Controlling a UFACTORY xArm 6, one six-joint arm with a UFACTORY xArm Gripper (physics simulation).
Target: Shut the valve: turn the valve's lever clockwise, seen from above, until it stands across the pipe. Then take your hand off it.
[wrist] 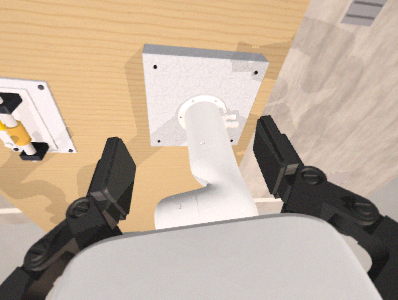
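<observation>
The valve [19, 136] is at the left edge of the wrist view, partly cut off. Its orange body sits on a white pipe between two black supports, on a white plate [58, 132] on the wooden table. A small bit of the yellow lever [2, 126] shows at the very edge; most of it is outside the view, and I cannot tell how it stands to the pipe. My gripper [191, 142] is open, with nothing between its fingers. In the view it is to the right of the valve, and its left finger is apart from the valve plate.
The robot's white arm [212, 145] rises from a grey square base plate [170, 80] in the middle of the view. The wooden table top [75, 30] has an edge on the right, with a pale floor [340, 100] beyond it. A grey slatted thing [365, 11] shows at the top right.
</observation>
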